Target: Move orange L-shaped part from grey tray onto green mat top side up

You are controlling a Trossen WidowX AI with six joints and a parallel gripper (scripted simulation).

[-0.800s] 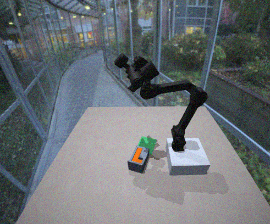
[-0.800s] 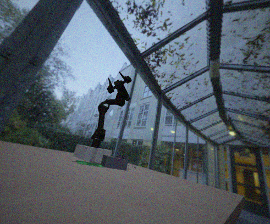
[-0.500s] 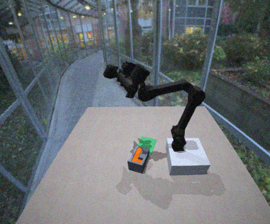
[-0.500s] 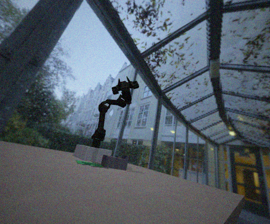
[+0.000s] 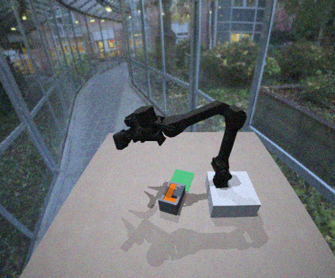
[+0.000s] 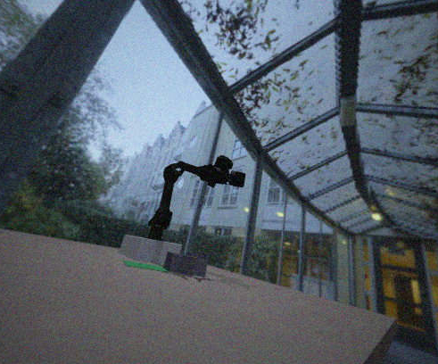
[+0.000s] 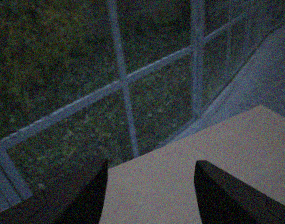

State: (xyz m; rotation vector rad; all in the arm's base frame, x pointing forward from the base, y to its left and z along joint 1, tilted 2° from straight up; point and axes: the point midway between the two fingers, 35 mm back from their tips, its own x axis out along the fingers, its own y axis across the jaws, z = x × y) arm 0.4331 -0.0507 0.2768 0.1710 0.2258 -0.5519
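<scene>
Right now the orange L-shaped part is 21 cm behind my gripper tip, 10 cm to the left of it and 32 cm below it. Also, from my gripper tip: green mat 28 cm behind, 5 cm to the right, 39 cm below.
</scene>
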